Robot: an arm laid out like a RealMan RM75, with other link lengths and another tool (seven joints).
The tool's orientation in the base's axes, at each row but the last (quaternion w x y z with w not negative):
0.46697, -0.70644, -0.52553, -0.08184
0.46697, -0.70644, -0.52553, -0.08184
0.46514, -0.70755, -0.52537, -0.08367
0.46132, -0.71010, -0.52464, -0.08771
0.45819, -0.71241, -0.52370, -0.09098
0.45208, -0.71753, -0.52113, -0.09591
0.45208, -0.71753, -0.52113, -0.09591
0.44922, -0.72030, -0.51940, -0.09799
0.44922, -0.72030, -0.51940, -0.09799
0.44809, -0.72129, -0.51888, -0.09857
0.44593, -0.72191, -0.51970, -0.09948
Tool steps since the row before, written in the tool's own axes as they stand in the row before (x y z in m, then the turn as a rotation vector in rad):
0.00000, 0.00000, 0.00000, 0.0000, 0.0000, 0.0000
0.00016, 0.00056, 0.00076, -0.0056, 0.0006, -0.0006
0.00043, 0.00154, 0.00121, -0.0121, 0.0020, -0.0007
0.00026, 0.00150, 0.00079, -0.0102, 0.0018, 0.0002
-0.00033, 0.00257, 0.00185, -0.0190, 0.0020, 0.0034
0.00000, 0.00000, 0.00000, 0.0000, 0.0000, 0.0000
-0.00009, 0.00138, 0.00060, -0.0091, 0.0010, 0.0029
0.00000, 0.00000, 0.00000, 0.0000, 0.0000, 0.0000
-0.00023, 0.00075, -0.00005, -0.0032, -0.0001, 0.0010
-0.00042, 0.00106, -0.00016, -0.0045, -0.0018, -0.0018
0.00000, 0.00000, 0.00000, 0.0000, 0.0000, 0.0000
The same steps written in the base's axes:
0.00000, 0.00000, 0.00000, 0.0000, 0.0000, 0.0000
0.00024, 0.00067, -0.00064, -0.0017, -0.0042, -0.0034
0.00100, 0.00117, -0.00129, -0.0033, -0.0086, -0.0081
0.00107, 0.00073, -0.00113, -0.0030, -0.0067, -0.0073
0.00134, 0.00108, -0.00268, -0.0078, -0.0101, -0.0146
0.00000, 0.00000, 0.00000, 0.0000, 0.0000, 0.0000
0.00091, 0.00032, -0.00116, -0.0041, -0.0039, -0.0078
0.00000, 0.00000, 0.00000, 0.0000, 0.0000, 0.0000
0.00054, -0.00023, -0.00052, -0.0018, -0.0014, -0.0025
0.00075, -0.00046, -0.00074, -0.0029, -0.0042, -0.0007
0.00000, 0.00000, 0.00000, 0.0000, 0.0000, 0.0000

